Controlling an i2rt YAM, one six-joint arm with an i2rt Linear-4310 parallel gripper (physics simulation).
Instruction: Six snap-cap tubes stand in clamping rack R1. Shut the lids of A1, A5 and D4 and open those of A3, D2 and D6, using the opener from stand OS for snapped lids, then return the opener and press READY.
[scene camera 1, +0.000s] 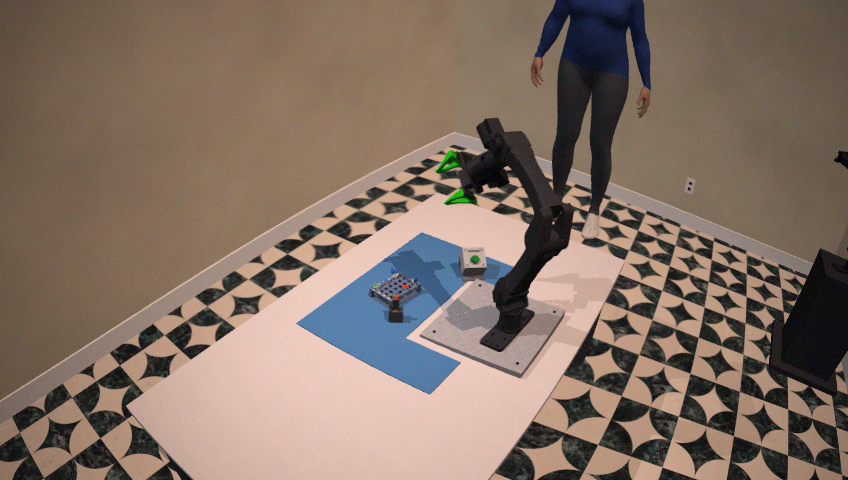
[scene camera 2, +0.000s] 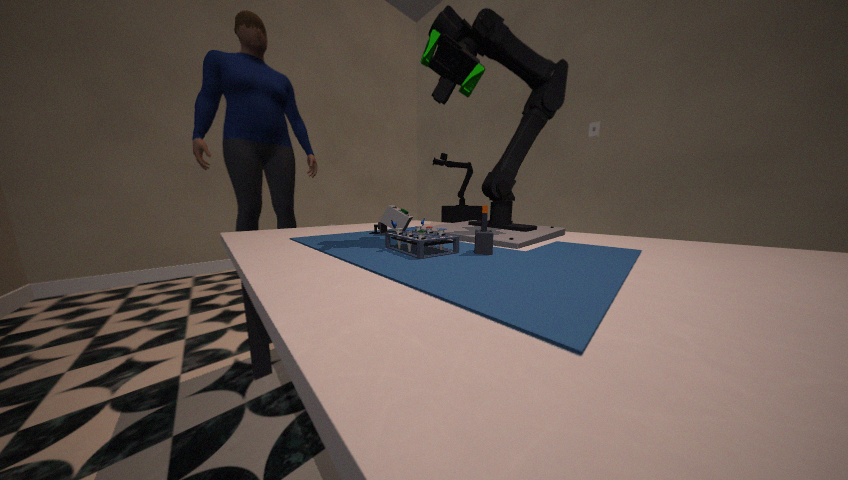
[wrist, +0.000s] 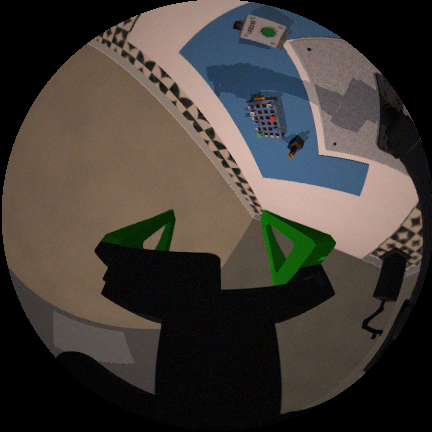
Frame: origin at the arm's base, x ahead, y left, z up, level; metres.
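Seen in the pictures: gripper, fingertip midpoint: (scene camera 1: 440, 187) (scene camera 2: 441, 74) (wrist: 217, 214); arm's base, origin of the base link: (scene camera 1: 508, 328) (scene camera 2: 500, 226).
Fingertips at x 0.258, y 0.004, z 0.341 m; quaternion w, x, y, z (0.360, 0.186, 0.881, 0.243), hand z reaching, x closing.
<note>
Offsets run from my fingertips to a thing's top centre. Level surfaces: height alone.
My gripper (scene camera 1: 442, 187) (scene camera 2: 445, 79) (wrist: 217, 214) is open and empty, high above the table, with its green fingers wide apart. Rack R1 {dz -0.302, dx +0.100, dy +0.044 m} (scene camera 2: 421, 248) (wrist: 281, 117) is a low grey-blue grid on the blue mat. It holds small tubes with coloured lids; a red one {dz -0.318, dx +0.070, dy +0.041 m} (scene camera 1: 405, 286) (wrist: 273, 119) shows. Blue lids stick up in scene camera 2, but which slots they belong to is too small to tell. The dark opener with an orange top {dz -0.275, dx +0.024, dy +0.140 m} (scene camera 1: 395, 296) (scene camera 2: 484, 209) (wrist: 291, 155) stands upright in stand OS {dz -0.320, dx +0.024, dy +0.140 m} (scene camera 1: 395, 315) (scene camera 2: 483, 242) beside the rack. The box with the green READY button {dz -0.285, dx -0.024, dy -0.181 m} (scene camera 1: 474, 259) (scene camera 2: 404, 211) (wrist: 268, 32) stands near the arm's base.
The blue mat {dz -0.360 m} (scene camera 1: 351, 333) (scene camera 2: 523, 297) (wrist: 320, 175) lies on the white table {dz -0.363 m} (scene camera 1: 249, 410) (scene camera 2: 476, 386). The arm stands on a grey base plate (scene camera 1: 452, 339) (wrist: 335, 65). A person (scene camera 1: 595, 53) (scene camera 2: 255, 107) stands beyond the table. A second small arm (scene camera 2: 464, 172) is in the background.
</note>
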